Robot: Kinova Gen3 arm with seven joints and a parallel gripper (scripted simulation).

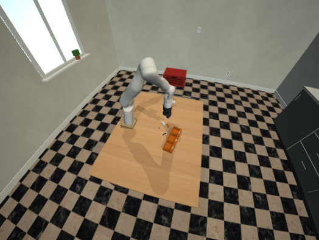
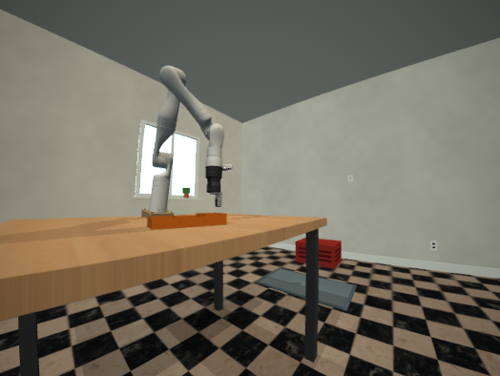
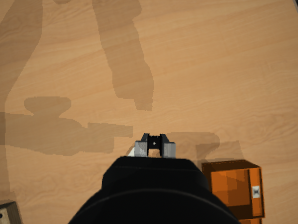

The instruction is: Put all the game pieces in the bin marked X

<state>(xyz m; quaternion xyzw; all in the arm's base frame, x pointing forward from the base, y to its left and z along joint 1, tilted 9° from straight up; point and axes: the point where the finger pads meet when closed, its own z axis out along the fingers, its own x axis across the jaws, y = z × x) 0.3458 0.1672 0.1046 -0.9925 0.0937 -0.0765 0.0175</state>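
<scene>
Now: the white domino 30 mm behind my hand, 40 mm to the right of it and 80 mm below it. From my hand the other things lie so: orange battery: 30 mm ahead, 60 mm to the right, 70 mm below; then brass nut: 50 mm behind, 110 mm to the right, 80 mm below; then black die: 10 mm below.
</scene>
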